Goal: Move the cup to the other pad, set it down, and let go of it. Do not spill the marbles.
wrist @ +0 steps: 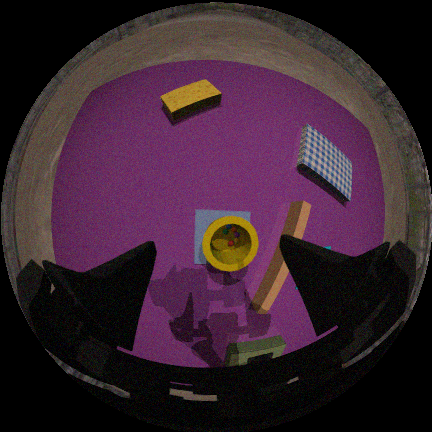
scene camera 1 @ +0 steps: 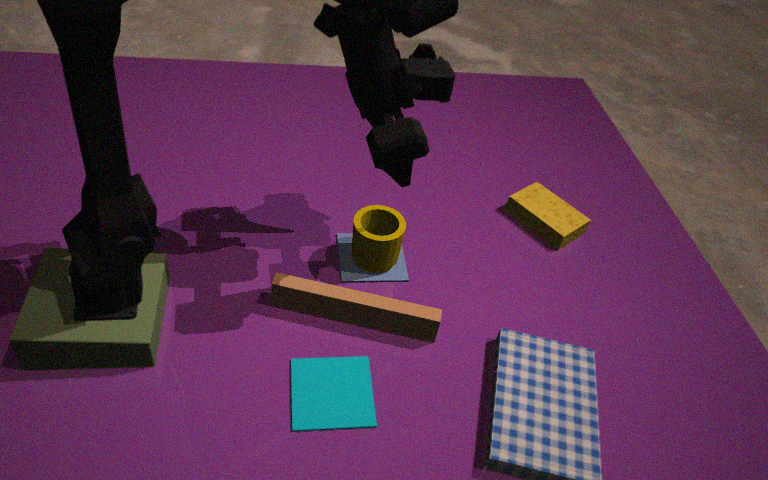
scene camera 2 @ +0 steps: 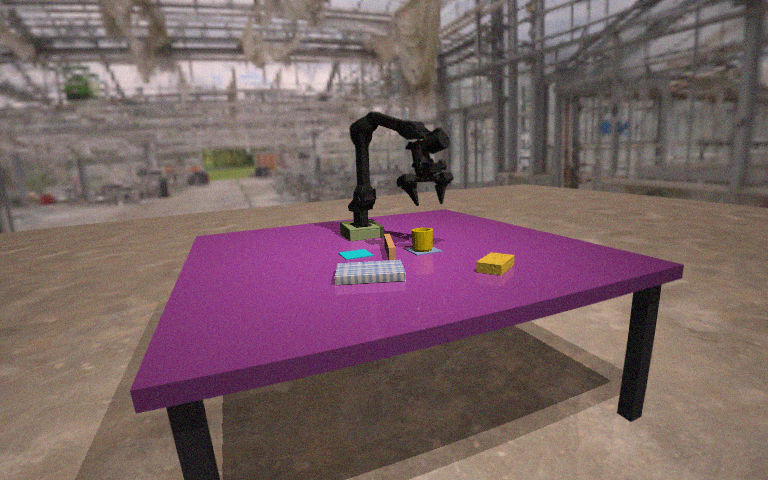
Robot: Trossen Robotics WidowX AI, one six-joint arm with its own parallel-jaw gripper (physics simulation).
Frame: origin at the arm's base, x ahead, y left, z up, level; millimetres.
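Seen in the pictures: gripper, between the fingertips: (wrist: 218, 245) (scene camera 2: 430, 204); arm's base, origin of its link: (wrist: 258, 360) (scene camera 1: 108, 298) (scene camera 2: 360, 225).
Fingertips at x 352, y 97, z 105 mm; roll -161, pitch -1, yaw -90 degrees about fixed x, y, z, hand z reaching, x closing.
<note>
Pixels of each thing's top centre, then the offset from my fingertips to it. "pt": a spot on its surface instead.
- yellow cup, centre of its top: (wrist: 230, 244) (scene camera 1: 379, 222) (scene camera 2: 422, 229) dx -18, dy -21, dz -82 mm
- grey-blue pad, centre of its top: (scene camera 1: 372, 256) (wrist: 221, 237) (scene camera 2: 423, 249) dx -20, dy -16, dz -151 mm
- turquoise pad, centre of its top: (scene camera 1: 332, 391) (scene camera 2: 355, 253) dx -108, dy -225, dz -151 mm
- wooden bar, a spot on its surface: (scene camera 1: 355, 305) (wrist: 290, 262) pt dx -67, dy -130, dz -117 mm
- yellow sponge, centre of its top: (scene camera 1: 549, 207) (wrist: 189, 92) (scene camera 2: 495, 258) dx +270, dy +35, dz -124 mm
- blue-checked block, centre of its top: (scene camera 1: 547, 399) (wrist: 332, 161) (scene camera 2: 369, 267) dx +131, dy -282, dz -129 mm
A yellow cup (scene camera 1: 376, 249) (scene camera 2: 421, 240) (wrist: 206, 244) stands upright on the grey-blue pad (scene camera 1: 347, 273) (scene camera 2: 433, 250) (wrist: 199, 220). Several small coloured marbles (wrist: 231, 233) lie inside it in the wrist view. The turquoise pad (scene camera 1: 332, 393) (scene camera 2: 355, 254) lies flat and bare; in the wrist view my right finger hides most of it. My gripper (scene camera 2: 429, 203) (wrist: 218, 245) is open and empty, pointing down above the cup, apart from it. In the wrist view the cup shows between the two fingertips. In scene camera 1 one finger hides the other.
A wooden bar (scene camera 1: 355, 305) (scene camera 2: 389, 246) (wrist: 282, 260) lies between the pads. A yellow sponge (scene camera 1: 548, 213) (scene camera 2: 495, 263) (wrist: 191, 97) and a blue-checked block (scene camera 1: 544, 404) (scene camera 2: 369, 272) (wrist: 326, 162) lie farther off. The arm stands on a green base (scene camera 1: 84, 353) (scene camera 2: 360, 230) (wrist: 257, 348).
</note>
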